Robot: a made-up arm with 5 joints.
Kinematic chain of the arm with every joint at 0, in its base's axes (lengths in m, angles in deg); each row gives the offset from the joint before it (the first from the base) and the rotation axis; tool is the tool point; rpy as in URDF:
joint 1: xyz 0.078 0 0.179 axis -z
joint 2: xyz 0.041 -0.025 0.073 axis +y
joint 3: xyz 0.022 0 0.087 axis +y
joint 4: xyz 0.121 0 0.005 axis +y
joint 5: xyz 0.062 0.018 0 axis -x
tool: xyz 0 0 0 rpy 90 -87.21 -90
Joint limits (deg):
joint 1: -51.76..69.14
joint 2: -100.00..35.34
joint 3: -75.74..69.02
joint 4: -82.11..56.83
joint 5: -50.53..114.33
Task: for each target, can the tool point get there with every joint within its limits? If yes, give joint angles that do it. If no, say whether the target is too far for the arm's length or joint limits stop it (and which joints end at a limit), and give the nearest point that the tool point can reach.
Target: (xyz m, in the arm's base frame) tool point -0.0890 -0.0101 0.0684
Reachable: no: joint limits stop it (at a limit: joint 2, joint 3, joint 4) | nearest point -0.1044 -0.0110 0.2019 | short by 0.134 m
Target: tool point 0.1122 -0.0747 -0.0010
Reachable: no: joint limits stop it (at a limit: joint 2) | nearest point 0.1169 -0.0850 0.1278 | short by 0.129 m
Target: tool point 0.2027 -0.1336 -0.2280
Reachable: no: too far | nearest point 0.1695 -0.0981 0.1288 | short by 0.360 m
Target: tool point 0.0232 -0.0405 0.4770
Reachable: yes | joints -30.58 -70.09 -19.08 -31.03 -23.25
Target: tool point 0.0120 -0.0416 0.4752
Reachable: yes | joints -27.08 -74.12 -28.61 3.94 0.41
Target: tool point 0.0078 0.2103 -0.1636
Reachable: no: too far | nearest point 0.1541 0.0853 0.1272 | short by 0.349 m
